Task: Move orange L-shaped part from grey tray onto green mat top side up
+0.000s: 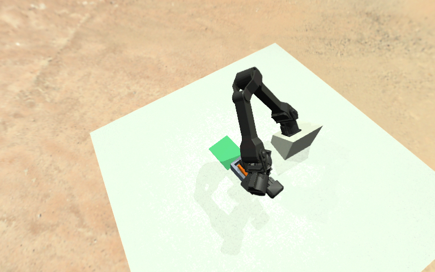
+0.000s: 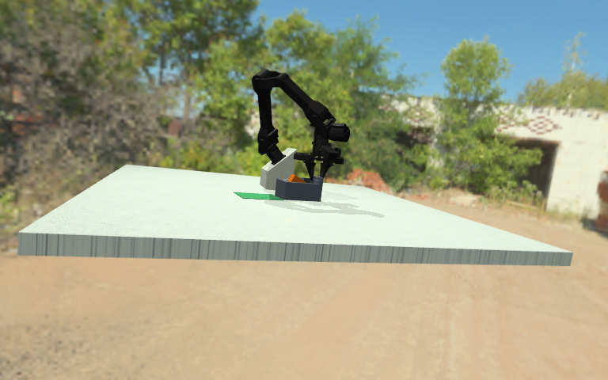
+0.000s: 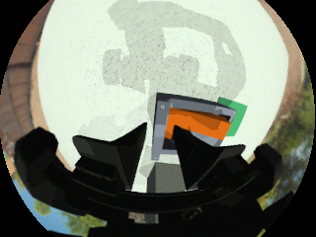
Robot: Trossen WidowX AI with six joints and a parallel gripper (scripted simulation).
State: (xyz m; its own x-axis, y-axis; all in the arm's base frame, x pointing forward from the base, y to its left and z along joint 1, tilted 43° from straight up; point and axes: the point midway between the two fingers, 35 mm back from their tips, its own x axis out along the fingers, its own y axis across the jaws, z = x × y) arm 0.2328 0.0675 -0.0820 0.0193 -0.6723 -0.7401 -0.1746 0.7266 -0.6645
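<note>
Now: the orange L-shaped part 5 cm to the right of my gripper tip and 3 cm below it. The rest, counted from my gripper tip: green mat: 3 cm ahead, 22 cm to the right, 9 cm below.
</note>
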